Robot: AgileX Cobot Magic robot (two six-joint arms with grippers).
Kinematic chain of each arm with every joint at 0, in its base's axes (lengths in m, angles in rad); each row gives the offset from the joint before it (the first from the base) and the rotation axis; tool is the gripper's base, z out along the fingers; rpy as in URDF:
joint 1: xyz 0 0 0.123 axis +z
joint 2: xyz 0 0 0 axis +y
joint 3: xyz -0.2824 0 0.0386 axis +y
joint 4: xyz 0.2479 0 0.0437 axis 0.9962 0 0.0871
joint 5: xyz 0 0 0 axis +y
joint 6: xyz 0.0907 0 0.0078 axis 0.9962 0 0.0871
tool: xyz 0 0 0 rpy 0 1.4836 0
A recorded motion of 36 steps. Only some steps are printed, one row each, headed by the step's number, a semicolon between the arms.
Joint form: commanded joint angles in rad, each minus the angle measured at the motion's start. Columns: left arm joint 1, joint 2, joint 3, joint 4, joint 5, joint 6; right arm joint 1, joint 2, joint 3, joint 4, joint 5, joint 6.
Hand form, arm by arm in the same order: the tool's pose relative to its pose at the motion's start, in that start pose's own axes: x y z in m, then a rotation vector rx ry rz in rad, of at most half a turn. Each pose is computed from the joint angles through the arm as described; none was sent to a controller.
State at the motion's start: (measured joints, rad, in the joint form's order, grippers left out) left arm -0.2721 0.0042 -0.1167 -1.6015 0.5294 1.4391; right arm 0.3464 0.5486 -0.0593 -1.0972 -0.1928 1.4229
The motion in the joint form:
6: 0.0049 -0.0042 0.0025 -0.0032 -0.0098 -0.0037; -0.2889 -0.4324 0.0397 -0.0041 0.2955 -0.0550
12: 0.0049 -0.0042 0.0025 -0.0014 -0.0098 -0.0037; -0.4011 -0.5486 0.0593 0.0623 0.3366 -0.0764
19: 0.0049 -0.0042 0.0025 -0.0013 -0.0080 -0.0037; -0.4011 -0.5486 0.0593 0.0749 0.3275 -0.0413
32: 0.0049 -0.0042 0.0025 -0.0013 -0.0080 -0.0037; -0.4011 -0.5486 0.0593 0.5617 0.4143 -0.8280
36: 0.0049 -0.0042 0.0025 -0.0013 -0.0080 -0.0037; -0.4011 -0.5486 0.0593 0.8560 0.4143 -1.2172
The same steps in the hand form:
6: 0.0003 0.0010 -0.0003 -0.0141 -0.0046 -0.0047; -0.0083 -0.0330 -0.0513 0.4446 -0.4100 -0.0193
12: 0.0004 0.0010 -0.0003 -0.0142 -0.0037 -0.0031; -0.0036 -0.0382 -0.0641 0.5497 -0.5312 0.0369
19: 0.0004 0.0009 -0.0003 -0.0124 -0.0034 -0.0031; -0.0038 -0.0374 -0.0638 0.5281 -0.5443 0.0796
32: 0.0004 0.0009 -0.0003 -0.0124 -0.0034 -0.0031; 0.0061 -0.0410 -0.0607 0.6202 -0.3429 -0.1739
36: 0.0004 0.0009 -0.0003 -0.0124 -0.0034 -0.0031; 0.0089 -0.0373 -0.0570 0.5810 -0.2810 -0.2729

